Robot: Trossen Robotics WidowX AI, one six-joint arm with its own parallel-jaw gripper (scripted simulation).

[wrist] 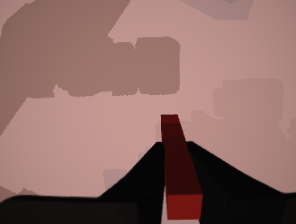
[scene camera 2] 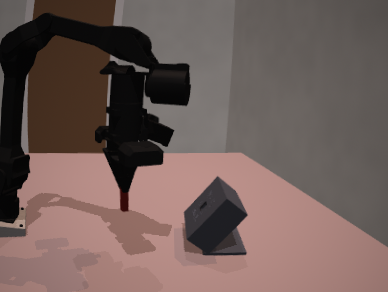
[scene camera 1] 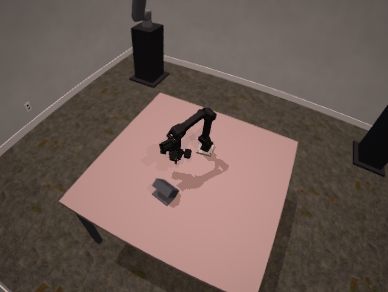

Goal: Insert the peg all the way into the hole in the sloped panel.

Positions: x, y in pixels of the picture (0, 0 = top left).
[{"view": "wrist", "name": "my gripper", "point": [173, 149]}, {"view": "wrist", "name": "red square peg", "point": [183, 191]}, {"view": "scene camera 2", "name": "my gripper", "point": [123, 190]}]
